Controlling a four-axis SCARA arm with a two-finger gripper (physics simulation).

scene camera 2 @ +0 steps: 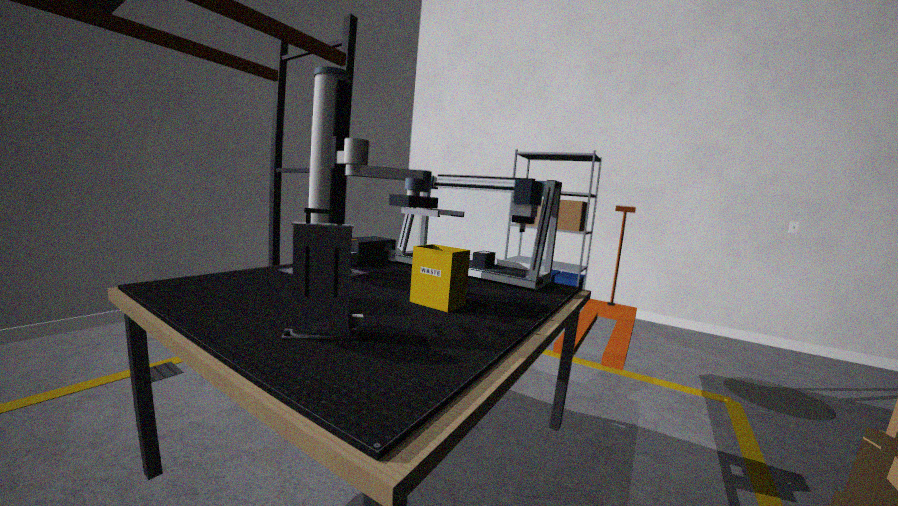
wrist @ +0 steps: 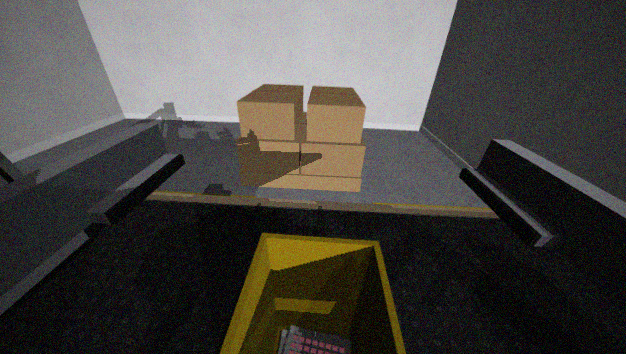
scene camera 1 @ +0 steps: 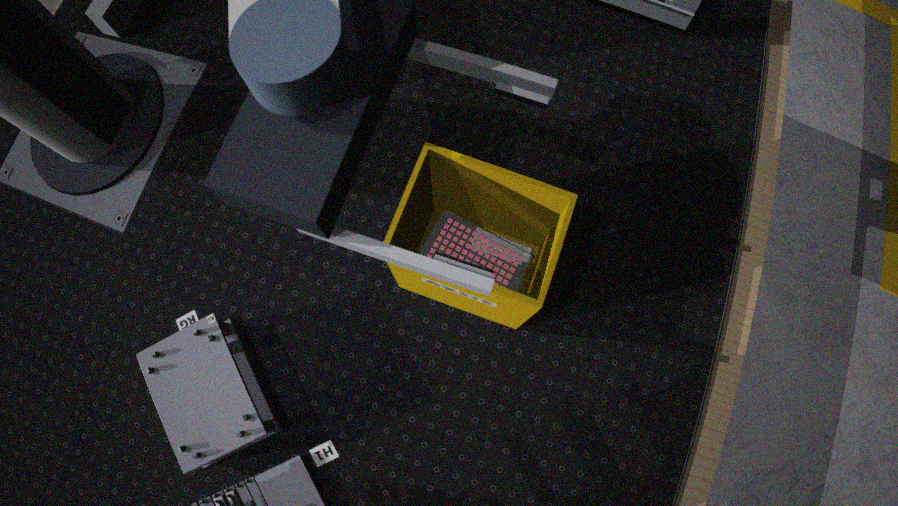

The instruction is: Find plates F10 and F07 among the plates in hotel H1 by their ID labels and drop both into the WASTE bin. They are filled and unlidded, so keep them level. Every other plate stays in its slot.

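Seen in the pictures: gripper, fingertip midpoint: (scene camera 2: 451, 214) (wrist: 321, 150) (scene camera 1: 526, 182); arm's base, link origin: (scene camera 1: 99, 125).
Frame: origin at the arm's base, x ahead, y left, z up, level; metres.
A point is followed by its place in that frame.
Observation:
The yellow WASTE bin (scene camera 1: 402, 274) {x 0.579, y -0.084, z 0.119 m} (scene camera 2: 429, 292) {x 0.647, y -0.085, z 0.064 m} (wrist: 246, 305) {x 0.658, y 0.027, z 0.208 m} stands upright on the dark mat. A pink-filled plate (scene camera 1: 461, 242) {x 0.624, y -0.008, z 0.043 m} (wrist: 320, 346) {x 0.691, y -0.038, z 0.043 m} lies low inside it; a second edge beside it in the wrist view suggests stacked plates. Their ID labels are not readable. My gripper (scene camera 1: 522, 187) {x 0.673, y -0.024, z 0.333 m} (scene camera 2: 463, 214) {x 0.673, y -0.024, z 0.333 m} (wrist: 321, 150) {x 0.673, y -0.024, z 0.333 m} is open and empty above the bin, fingers wide apart. In scene camera 1 one finger crosses over the bin's labelled side. Part of hotel H1 (scene camera 1: 285, 487) {x 0.516, y -0.377, z 0.021 m} shows at the bottom edge with its H1 tag (scene camera 1: 323, 452) {x 0.546, y -0.317, z 0.013 m}; its plates' labels do not show.
A grey stand (scene camera 1: 201, 392) {x 0.388, y -0.297, z 0.073 m} tagged RG is beside H1. A tall dark housing (scene camera 2: 320, 264) {x 0.588, y -0.495, z 0.197 m} stands nearer scene camera 2 than the bin. The arm's column (scene camera 2: 323, 144) {x 0.041, y -0.063, z 0.573 m} and a gantry frame (scene camera 2: 547, 235) {x 0.848, y 0.560, z 0.259 m} are behind. The wooden table edge (scene camera 1: 747, 301) {x 1.036, y 0.056, z 0.000 m} (wrist: 425, 210) {x 1.032, y -0.325, z 0.000 m} lies beyond the bin.

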